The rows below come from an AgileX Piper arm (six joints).
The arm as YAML. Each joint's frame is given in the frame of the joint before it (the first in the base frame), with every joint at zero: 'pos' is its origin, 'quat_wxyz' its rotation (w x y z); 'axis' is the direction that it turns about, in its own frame. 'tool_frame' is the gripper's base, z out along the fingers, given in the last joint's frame.
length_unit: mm
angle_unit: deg
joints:
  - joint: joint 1
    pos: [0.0, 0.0, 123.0]
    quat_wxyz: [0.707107, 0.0, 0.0, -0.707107]
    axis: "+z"
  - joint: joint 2
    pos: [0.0, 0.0, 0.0]
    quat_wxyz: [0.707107, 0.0, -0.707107, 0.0]
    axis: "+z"
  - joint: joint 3
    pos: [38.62, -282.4, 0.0]
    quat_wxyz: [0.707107, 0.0, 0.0, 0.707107]
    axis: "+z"
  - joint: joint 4
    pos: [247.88, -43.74, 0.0]
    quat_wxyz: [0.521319, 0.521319, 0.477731, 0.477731]
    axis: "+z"
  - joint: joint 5
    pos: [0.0, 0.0, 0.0]
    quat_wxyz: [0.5, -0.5, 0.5, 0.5]
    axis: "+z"
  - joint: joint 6
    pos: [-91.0, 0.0, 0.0]
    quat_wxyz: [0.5, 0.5, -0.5, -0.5]
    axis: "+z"
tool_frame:
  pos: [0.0, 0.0, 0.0]
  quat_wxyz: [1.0, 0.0, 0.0, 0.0]
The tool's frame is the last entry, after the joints.
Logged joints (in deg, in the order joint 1, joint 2, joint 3, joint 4, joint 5, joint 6), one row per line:
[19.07 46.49 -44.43 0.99 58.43 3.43]
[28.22 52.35 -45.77 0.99 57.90 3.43]
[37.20 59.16 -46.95 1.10 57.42 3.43]
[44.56 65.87 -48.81 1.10 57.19 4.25]
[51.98 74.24 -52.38 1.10 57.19 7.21]
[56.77 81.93 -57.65 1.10 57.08 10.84]
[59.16 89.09 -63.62 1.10 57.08 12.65]
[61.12 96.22 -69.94 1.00 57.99 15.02]
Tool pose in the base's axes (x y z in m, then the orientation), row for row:
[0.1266 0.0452 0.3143 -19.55 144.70 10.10]
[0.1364 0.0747 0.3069 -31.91 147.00 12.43]
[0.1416 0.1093 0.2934 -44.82 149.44 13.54]
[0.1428 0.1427 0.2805 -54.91 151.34 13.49]
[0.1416 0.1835 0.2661 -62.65 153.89 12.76]
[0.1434 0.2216 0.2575 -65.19 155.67 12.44]
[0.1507 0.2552 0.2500 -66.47 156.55 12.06]
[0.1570 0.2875 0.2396 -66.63 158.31 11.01]
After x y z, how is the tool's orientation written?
As a rotation vector, in degrees.
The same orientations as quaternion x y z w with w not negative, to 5 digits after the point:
[-0.12786 0.94635 0.06605 0.28934]
[-0.20465 0.94276 0.07972 0.25092]
[-0.28026 0.93444 0.08466 0.20276]
[-0.33549 0.92465 0.08242 0.16025]
[-0.37340 0.91720 0.07605 0.11630]
[-0.38352 0.91583 0.07319 0.09388]
[-0.38851 0.91501 0.07049 0.08277]
[-0.38621 0.91763 0.06382 0.06877]

